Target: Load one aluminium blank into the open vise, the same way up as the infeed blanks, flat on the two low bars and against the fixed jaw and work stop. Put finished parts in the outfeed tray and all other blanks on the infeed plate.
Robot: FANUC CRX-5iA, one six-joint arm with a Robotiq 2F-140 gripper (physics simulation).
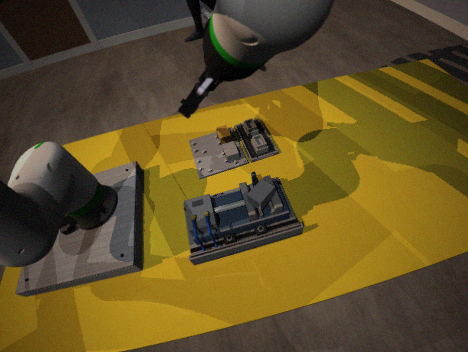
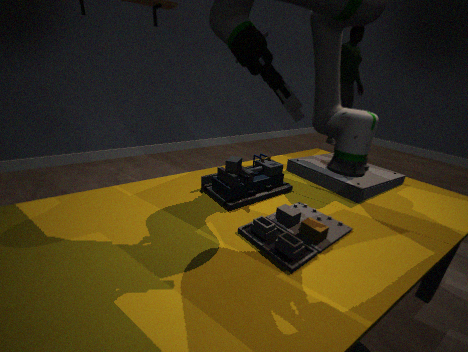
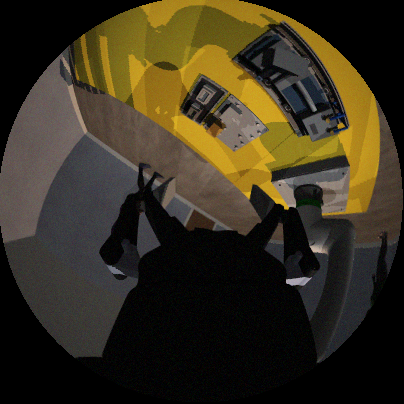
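The vise [image 1: 227, 218] [image 2: 250, 187] [image 3: 300, 97] stands on the yellow table. A grey blank [image 1: 262, 193] [image 2: 233, 164] sits tilted and turned on top at its jaw end, not down flat between the jaws. The infeed plate [image 1: 207, 162] [image 2: 337, 228] [image 3: 245, 132] holds a grey blank [image 1: 231, 151] [image 2: 288, 215] and an orange block [image 1: 223, 133] [image 2: 314, 230] [image 3: 215, 128]. The outfeed tray [image 1: 271, 137] beside it holds two parts with raised rims [image 1: 259, 143] [image 2: 290, 244]. My gripper [image 1: 187, 107] [image 2: 295, 110] [image 3: 213, 188] is open and empty, high above the table.
The robot's base plate [image 1: 127, 215] [image 2: 370, 189] [image 3: 335, 185] lies on the table beside the vise's hose end. Two blue hoses [image 1: 209, 230] rise from the vise. A person [image 1: 196, 25] [image 2: 353, 65] stands beyond the table.
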